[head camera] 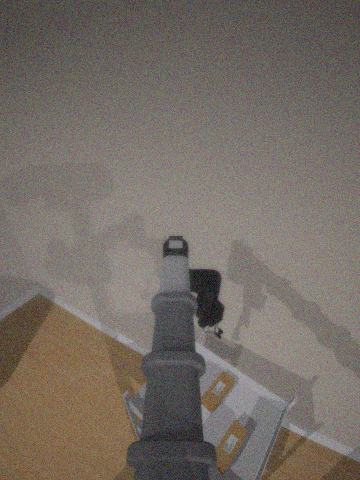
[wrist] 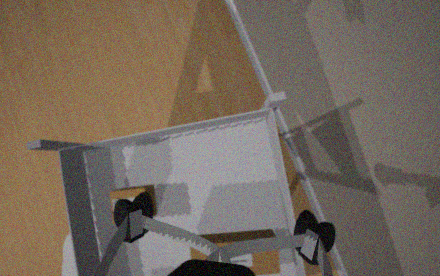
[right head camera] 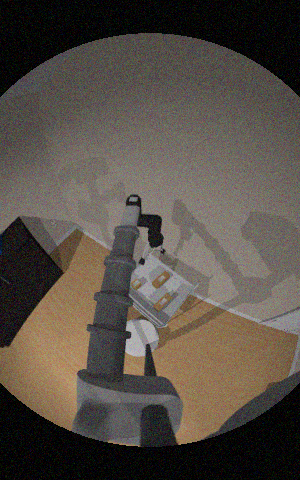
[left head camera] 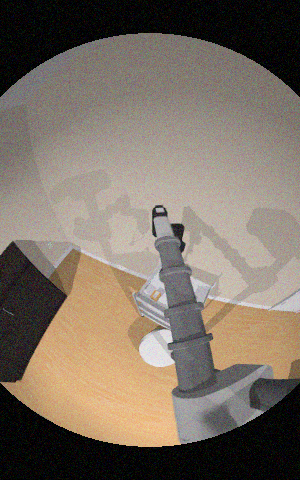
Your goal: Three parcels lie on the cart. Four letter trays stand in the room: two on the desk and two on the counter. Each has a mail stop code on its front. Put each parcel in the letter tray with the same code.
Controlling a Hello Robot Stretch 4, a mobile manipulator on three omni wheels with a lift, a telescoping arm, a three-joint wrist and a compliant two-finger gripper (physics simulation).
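Where they show: gripper, fingertip midpoint: (head camera: 200, 347) (wrist: 223, 218) (right head camera: 151, 258); robot's base at its link origin: (right head camera: 138, 336) (left head camera: 159, 346).
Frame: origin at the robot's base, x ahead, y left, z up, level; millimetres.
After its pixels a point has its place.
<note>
The white cart (head camera: 270, 407) {z 634, x 396, y -346 mm} (left head camera: 152, 309) {z 372, x 367, y 36 mm} (right head camera: 150, 314) {z 663, x 192, y -99 mm} (wrist: 175, 131) {z 663, x 532, y 39 mm} stands near the wall. In the right head view three brown parcels lie in its top: a small one (right head camera: 137, 284) {z 684, x 389, y -1 mm} at the left, one (right head camera: 161, 279) {z 686, x 436, y -162 mm} towards the wall and one (right head camera: 164, 301) {z 686, x 280, y -184 mm} nearer the front. In the wrist view the small parcel (wrist: 125, 192) {z 684, x 413, y 32 mm} is partly behind the left fingertip; another parcel (wrist: 265, 261) {z 687, x 475, y -194 mm} shows at the bottom edge, partly covered by the gripper. Their codes are unreadable. My gripper (right head camera: 152, 256) {z 842, x 512, y -87 mm} (wrist: 223, 218) {z 842, x 512, y -87 mm} is open above the cart's wall side, with no parcel between its fingertips. The letter trays do not show.
A dark cabinet (left head camera: 30, 310) {z 441, x 251, y 1339 mm} (right head camera: 27, 285) {z 387, x 220, y 1355 mm} stands at the left. A white round object (left head camera: 156, 348) {z 187, x 0, y 38 mm} (right head camera: 142, 339) {z 187, x -18, y -50 mm} is in front of the cart. The wall with its white skirting is behind the cart. My extended arm (head camera: 172, 400) {z 1257, x 199, y 1 mm} hides part of the cart.
</note>
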